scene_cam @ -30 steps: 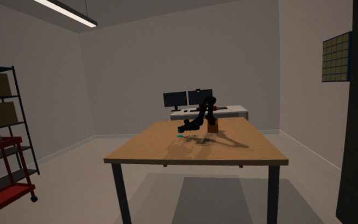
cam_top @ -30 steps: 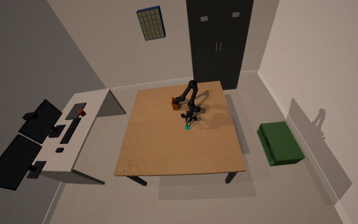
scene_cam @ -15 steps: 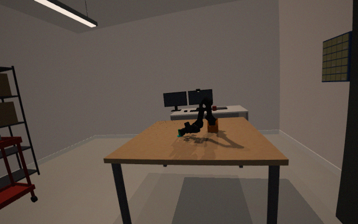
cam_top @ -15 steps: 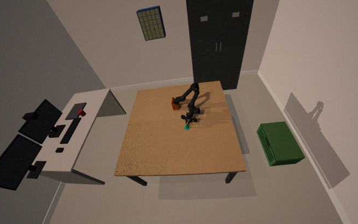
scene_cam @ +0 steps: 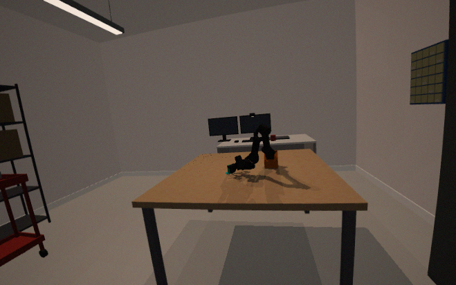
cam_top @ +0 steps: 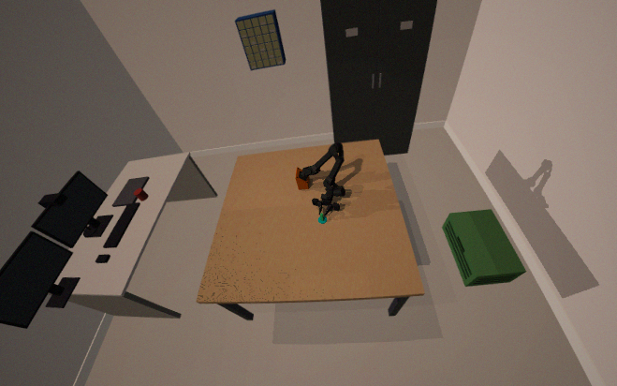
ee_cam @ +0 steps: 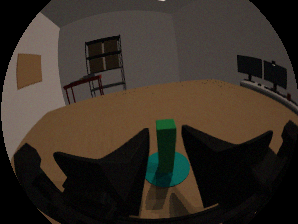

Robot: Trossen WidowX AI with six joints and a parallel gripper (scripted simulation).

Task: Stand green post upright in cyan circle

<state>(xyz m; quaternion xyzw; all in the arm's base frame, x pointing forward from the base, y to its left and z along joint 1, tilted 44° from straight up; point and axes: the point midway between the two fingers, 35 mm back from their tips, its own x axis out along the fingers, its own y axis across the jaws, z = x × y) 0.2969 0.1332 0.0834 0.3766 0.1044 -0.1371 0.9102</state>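
Now: gripper tip 2 cm above the green post. Also, from my gripper tip: cyan circle: 6 cm below.
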